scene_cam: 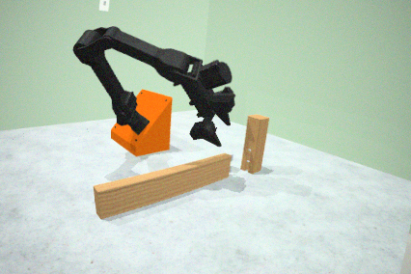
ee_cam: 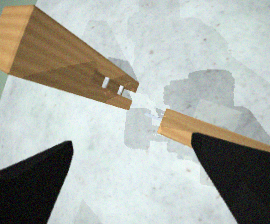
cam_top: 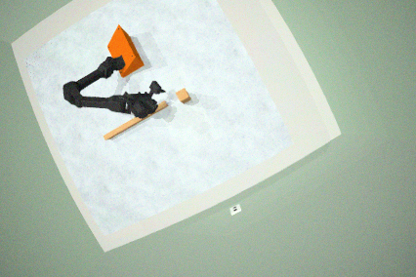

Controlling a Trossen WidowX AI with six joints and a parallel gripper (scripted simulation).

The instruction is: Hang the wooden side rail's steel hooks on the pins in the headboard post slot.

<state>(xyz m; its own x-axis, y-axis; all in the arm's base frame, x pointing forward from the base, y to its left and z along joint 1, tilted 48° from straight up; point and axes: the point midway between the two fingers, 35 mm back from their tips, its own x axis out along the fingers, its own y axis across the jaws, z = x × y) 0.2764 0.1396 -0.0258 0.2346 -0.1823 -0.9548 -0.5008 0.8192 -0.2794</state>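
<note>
Right now the headboard post is 3 cm ahead of my gripper tip, 10 cm to the left of it and 4 cm below it.
</note>
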